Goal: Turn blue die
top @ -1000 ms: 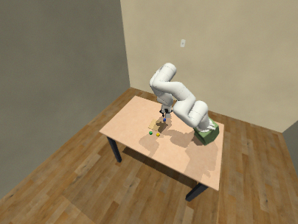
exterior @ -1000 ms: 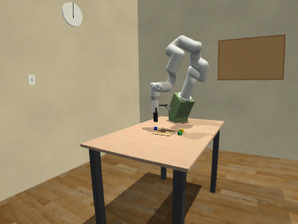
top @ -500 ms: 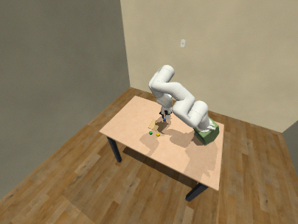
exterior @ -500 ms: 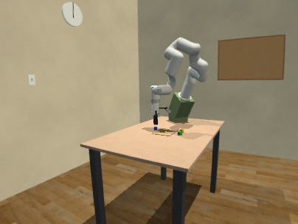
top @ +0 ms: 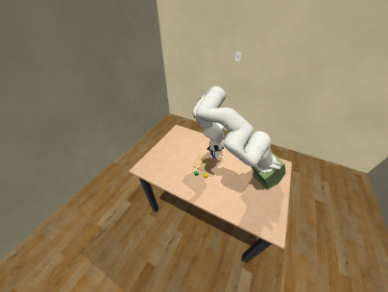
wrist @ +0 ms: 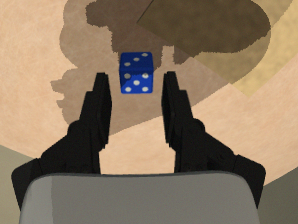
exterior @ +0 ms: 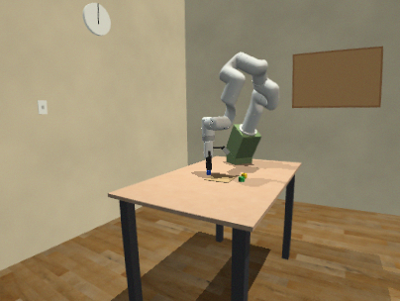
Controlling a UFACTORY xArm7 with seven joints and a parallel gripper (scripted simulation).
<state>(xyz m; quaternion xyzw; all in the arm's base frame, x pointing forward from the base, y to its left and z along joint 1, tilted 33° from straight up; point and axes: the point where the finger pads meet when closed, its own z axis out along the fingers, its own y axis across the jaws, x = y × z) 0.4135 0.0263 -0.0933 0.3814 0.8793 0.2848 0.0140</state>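
The blue die is 40 mm below my hand. Also, from my hand: tan mat (20 mm ahead, 110 mm to the left, 50 mm below); then yellow die (70 mm behind, 210 mm to the left, 40 mm below); then green die (230 mm to the left, 40 mm below).
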